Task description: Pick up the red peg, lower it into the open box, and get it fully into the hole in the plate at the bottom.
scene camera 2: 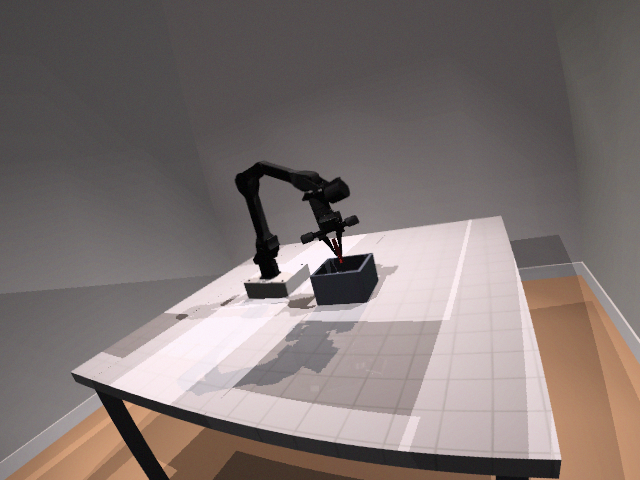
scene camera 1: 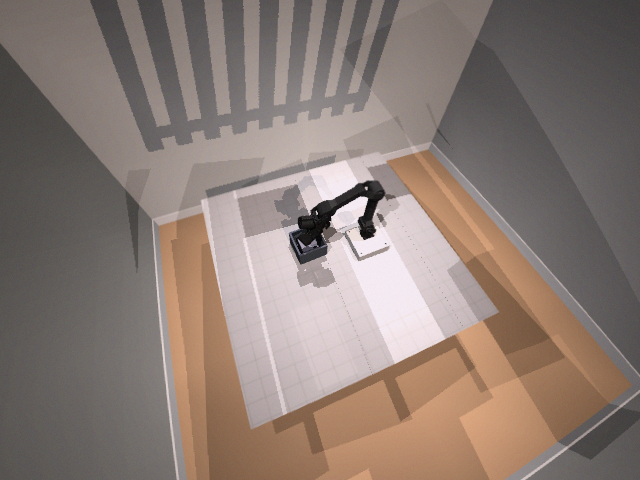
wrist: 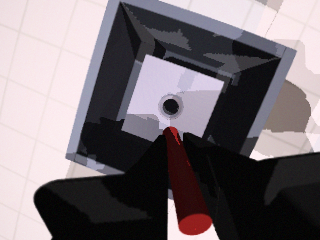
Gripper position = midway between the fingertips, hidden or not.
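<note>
In scene camera 2 I see my gripper (scene camera 2: 339, 255) and a dark box (scene camera 2: 329, 287). The wrist view shows me my gripper (wrist: 174, 139) and the dark box (wrist: 253, 68) as well, and in that same view I see a red peg (wrist: 191, 209) together with a pale plate (wrist: 196, 94).
</note>
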